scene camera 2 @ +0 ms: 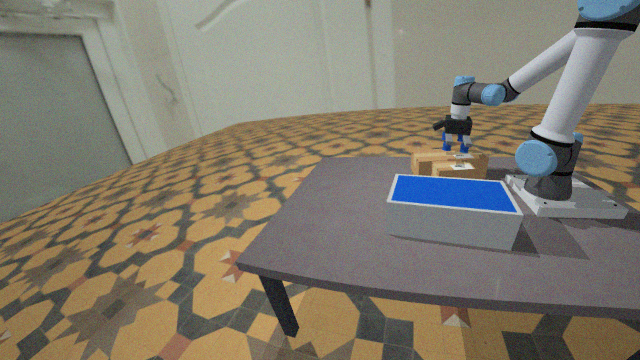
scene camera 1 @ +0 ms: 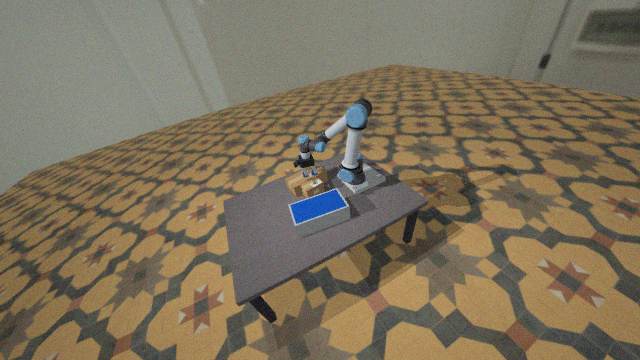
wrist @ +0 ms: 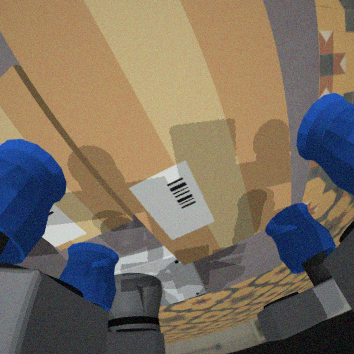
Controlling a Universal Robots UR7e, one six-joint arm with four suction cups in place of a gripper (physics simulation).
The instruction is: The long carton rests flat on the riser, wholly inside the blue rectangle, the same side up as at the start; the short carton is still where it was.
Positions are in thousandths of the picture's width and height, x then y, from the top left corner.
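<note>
My suction head (wrist: 112,513) holds nothing. A long carton appears at (scene camera 2: 659,446) and again at (wrist: 521,329), and my suction head hangs 11 cm from the middle of the long carton, above it. Resting on the table there is a riser (scene camera 2: 745,590), which I also find in scene camera 1, the riser (scene camera 1: 493,593) being in frame there. A short carton (scene camera 2: 712,468) rests on the table too, and my wrist view has the short carton (wrist: 253,586) as well.
</note>
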